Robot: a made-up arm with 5 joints. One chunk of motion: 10 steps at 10 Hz.
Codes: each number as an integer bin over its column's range. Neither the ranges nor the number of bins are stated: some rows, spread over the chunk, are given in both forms.
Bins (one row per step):
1: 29 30 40 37 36 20
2: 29 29 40 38 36 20
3: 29 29 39 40 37 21
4: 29 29 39 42 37 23
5: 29 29 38 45 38 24
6: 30 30 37 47 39 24
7: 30 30 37 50 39 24
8: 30 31 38 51 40 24
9: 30 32 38 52 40 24
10: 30 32 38 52 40 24
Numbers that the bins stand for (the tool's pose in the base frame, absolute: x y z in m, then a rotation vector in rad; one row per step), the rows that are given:
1: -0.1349 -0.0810 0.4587 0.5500 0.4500 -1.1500
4: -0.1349 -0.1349 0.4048 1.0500 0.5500 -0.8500
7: -0.0810 -0.0810 0.2968 1.8500 0.7500 -0.7500
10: -0.0810 0.0270 0.3508 2.0500 0.8500 -0.7500
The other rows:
2: -0.1349 -0.1349 0.4587 0.6500 0.4500 -1.1500
3: -0.1349 -0.1349 0.4048 0.8500 0.5500 -1.0500
5: -0.1349 -0.1349 0.3508 1.3500 0.6500 -0.7500
6: -0.0810 -0.0810 0.2968 1.5500 0.7500 -0.7500
8: -0.0810 -0.0270 0.3508 1.9500 0.8500 -0.7500
9: -0.0810 0.0270 0.3508 2.0500 0.8500 -0.7500

